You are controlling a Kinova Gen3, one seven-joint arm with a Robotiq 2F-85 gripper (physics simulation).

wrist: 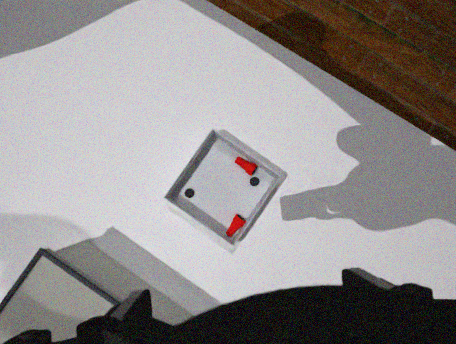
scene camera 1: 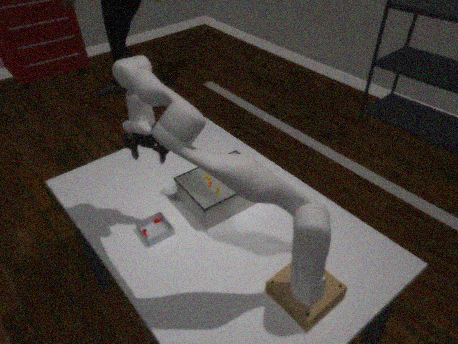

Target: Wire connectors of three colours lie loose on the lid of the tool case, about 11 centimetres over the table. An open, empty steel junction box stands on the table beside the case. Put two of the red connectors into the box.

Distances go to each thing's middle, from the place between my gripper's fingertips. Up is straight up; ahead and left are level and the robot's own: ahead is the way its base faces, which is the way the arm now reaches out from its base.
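There is the tool case [scene camera 1: 209,208], 24 cm below my hand, 26 cm to the right of it and 1 cm behind it. The steel junction box [scene camera 1: 156,232] is here too, and my hand is 4 cm past it, 4 cm to the right of it and 28 cm above it.
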